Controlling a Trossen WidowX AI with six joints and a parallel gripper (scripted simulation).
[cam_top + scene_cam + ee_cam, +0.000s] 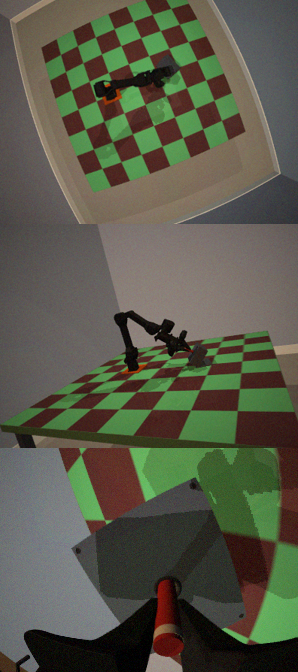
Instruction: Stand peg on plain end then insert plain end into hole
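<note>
Now: the red peg 1 cm behind my gripper tip and 1 cm above it. From my gripper tip the other things lie so: grey sloped panel 3 cm ahead, 1 cm to the left, 3 cm below.
</note>
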